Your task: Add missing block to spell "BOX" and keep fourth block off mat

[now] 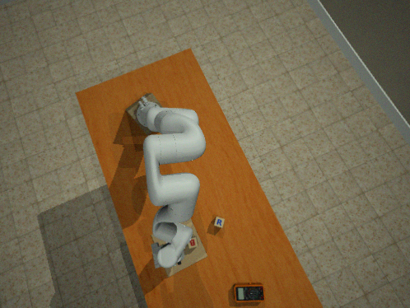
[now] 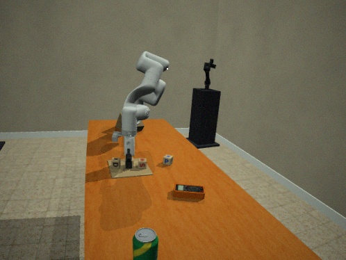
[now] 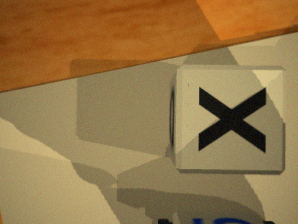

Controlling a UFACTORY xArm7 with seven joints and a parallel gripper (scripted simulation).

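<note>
Right now the tan mat is 2 cm below my hand. The rest, counted from my hand: orange multimeter (32 cm ahead, 17 cm to the left, 1 cm below); then green soda can (63 cm ahead, 13 cm to the right, 4 cm above).
</note>
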